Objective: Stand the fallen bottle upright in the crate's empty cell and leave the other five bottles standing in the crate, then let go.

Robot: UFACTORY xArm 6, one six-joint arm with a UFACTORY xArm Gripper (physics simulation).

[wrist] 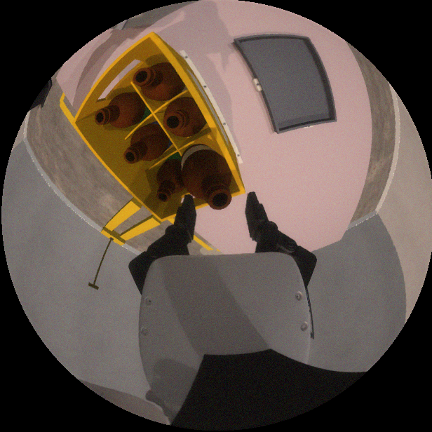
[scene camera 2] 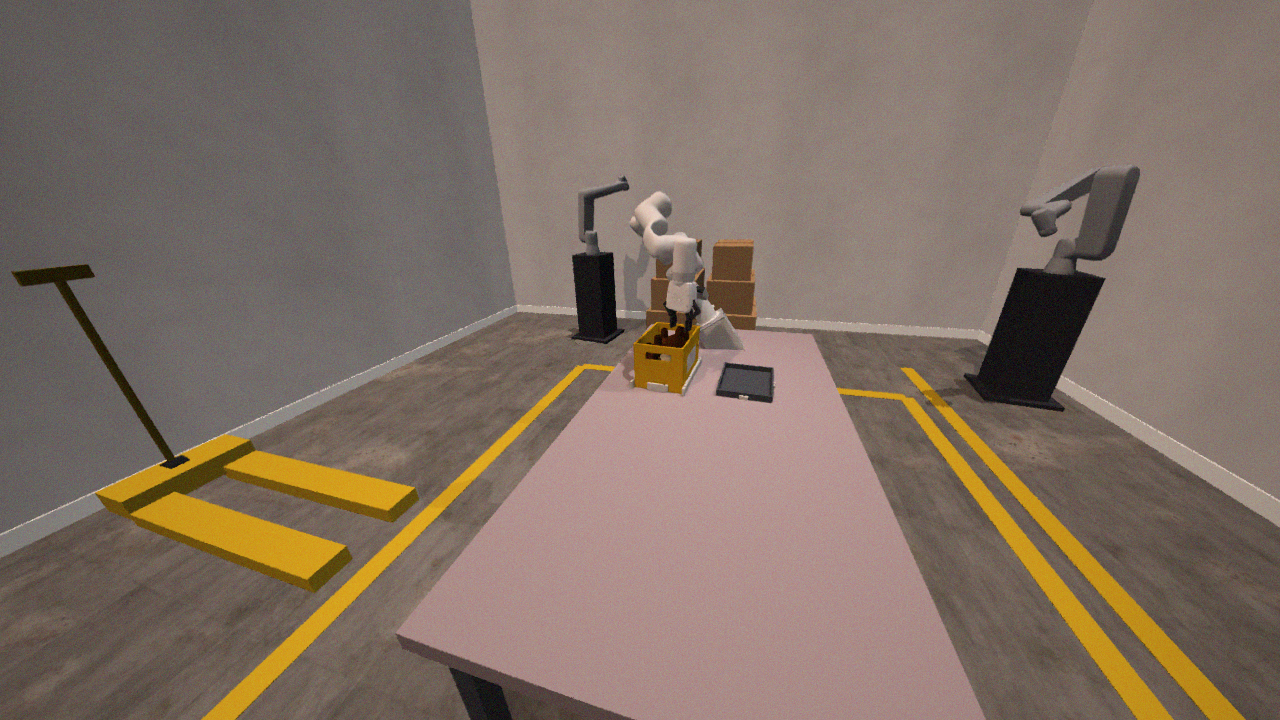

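Where they show: gripper, fingertip midpoint: [scene camera 2: 680,328]; arm's base, link origin: [scene camera 2: 708,320].
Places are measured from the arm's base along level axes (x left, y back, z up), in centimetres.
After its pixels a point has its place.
Observation:
The yellow crate [scene camera 2: 657,368] @[x -5.4, y -54.5, z -3.2 cm] [wrist: 172,55] stands on the table. A brown bottle [wrist: 204,172] with a pale band is in its corner cell nearest my gripper. It looks larger and higher than the others, and its neck leans over the crate's edge in the wrist view; its base is hidden. The other brown bottles, such as one at the far corner [wrist: 162,82] and one beside the corner bottle [wrist: 169,176], stand in their cells. My gripper [scene camera 2: 681,325] @[x 1.3, y -49.7, z 11.2 cm] [wrist: 219,202] is open, its fingers apart on either side of the corner bottle's mouth, holding nothing.
A dark shallow tray [scene camera 2: 747,381] @[x 24.5, y -36.5, z -11.5 cm] [wrist: 295,80] lies on the pink table [scene camera 2: 707,510] @[x 25.9, y -104.6, z -12.0 cm] [wrist: 300,180] beside the crate. Cardboard boxes [scene camera 2: 732,295] are stacked behind the arm. A yellow pallet jack [scene camera 2: 313,483] stands on the floor to the left.

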